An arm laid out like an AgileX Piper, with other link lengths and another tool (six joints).
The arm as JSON. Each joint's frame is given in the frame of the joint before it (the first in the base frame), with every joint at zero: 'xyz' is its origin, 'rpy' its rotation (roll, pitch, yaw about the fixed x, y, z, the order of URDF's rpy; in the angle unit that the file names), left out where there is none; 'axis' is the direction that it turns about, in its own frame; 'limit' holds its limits. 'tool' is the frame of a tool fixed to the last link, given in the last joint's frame.
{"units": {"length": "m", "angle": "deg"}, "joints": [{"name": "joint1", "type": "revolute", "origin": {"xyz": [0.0, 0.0, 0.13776]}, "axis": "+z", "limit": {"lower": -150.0, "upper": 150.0}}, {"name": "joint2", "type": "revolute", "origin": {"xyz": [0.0, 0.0, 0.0]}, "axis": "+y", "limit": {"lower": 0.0, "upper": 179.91}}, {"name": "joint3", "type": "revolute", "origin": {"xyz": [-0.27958, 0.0, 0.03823]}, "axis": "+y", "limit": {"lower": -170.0, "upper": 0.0}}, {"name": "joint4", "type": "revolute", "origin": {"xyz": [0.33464, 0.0, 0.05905]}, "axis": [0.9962, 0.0, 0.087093], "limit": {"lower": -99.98, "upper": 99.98}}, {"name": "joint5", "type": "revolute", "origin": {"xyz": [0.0, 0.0, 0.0]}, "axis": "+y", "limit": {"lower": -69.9, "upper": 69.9}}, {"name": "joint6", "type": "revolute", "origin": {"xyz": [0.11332, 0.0, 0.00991]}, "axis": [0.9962, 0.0, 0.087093], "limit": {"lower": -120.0, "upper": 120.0}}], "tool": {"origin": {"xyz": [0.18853, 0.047, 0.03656], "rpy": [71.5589, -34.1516, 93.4]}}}
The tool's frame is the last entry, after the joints.
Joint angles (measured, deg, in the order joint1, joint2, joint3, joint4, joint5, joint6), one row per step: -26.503 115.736 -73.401 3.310 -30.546 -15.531; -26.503 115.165 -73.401 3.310 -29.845 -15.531; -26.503 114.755 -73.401 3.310 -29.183 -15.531; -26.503 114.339 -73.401 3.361 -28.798 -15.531; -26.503 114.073 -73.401 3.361 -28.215 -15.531; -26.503 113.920 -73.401 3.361 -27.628 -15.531; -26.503 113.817 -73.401 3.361 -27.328 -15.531; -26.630 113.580 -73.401 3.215 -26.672 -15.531; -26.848 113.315 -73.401 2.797 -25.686 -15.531; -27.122 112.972 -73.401 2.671 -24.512 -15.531; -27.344 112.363 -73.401 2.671 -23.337 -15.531; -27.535 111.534 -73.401 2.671 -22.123 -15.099; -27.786 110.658 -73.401 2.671 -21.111 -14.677; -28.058 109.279 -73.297 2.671 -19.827 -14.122; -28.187 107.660 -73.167 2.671 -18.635 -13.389; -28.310 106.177 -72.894 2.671 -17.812 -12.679
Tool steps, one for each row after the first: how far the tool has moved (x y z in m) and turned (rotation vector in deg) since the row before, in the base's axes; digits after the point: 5 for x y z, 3 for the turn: -0.00049 0.00045 0.00374 0.079 0.104 0.032; -0.00044 0.00041 0.00185 0.132 0.214 0.031; -0.00040 0.00016 0.00342 0.035 -0.053 -0.012; -0.00037 0.00036 0.00038 0.159 0.274 0.028; -0.00032 0.00034 -0.00111 0.211 0.379 0.028; -0.00018 0.00018 -0.00024 0.097 0.171 0.014; -0.00097 -0.00075 -0.00047 0.100 0.417 -0.012; -0.00146 -0.00099 -0.00201 0.045 0.783 0.064; -0.00219 -0.00223 -0.00181 0.313 0.772 -0.156; -0.00221 -0.00180 0.00172 0.286 0.488 -0.177; -0.00223 -0.00139 0.00472 0.577 0.124 -0.225; -0.00253 -0.00215 0.00636 0.449 -0.091 -0.293; -0.00363 -0.00181 0.01038 0.508 -0.271 -0.329; -0.00331 0.00006 0.01374 0.513 -0.625 -0.221; -0.00357 0.00020 0.01228 0.442 -0.690 -0.221
